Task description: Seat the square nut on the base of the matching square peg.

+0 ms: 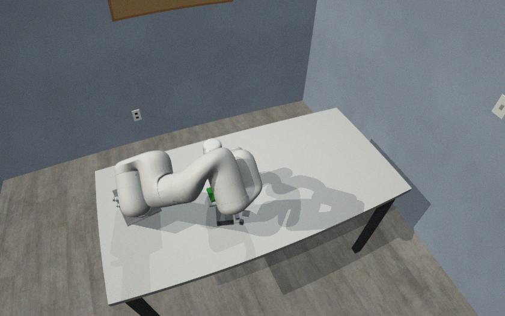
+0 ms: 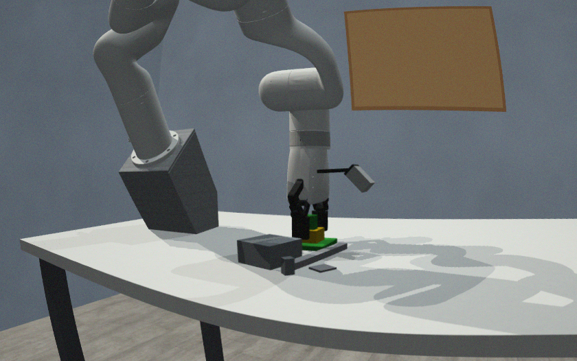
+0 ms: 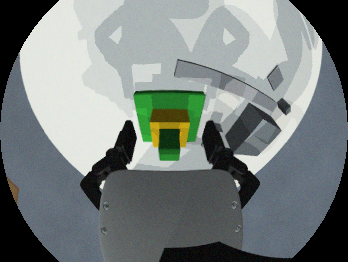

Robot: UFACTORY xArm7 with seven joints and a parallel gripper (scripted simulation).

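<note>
The long bar lies 6 cm ahead of my hand, 8 cm to the right of it and 3 cm below it. Round my hand: small cube 6 cm ahead, 19 cm to the right, 2 cm below; then flat tile 10 cm ahead, 14 cm to the right, 3 cm below; then grey block 14 cm to the right, 1 cm below.
</note>
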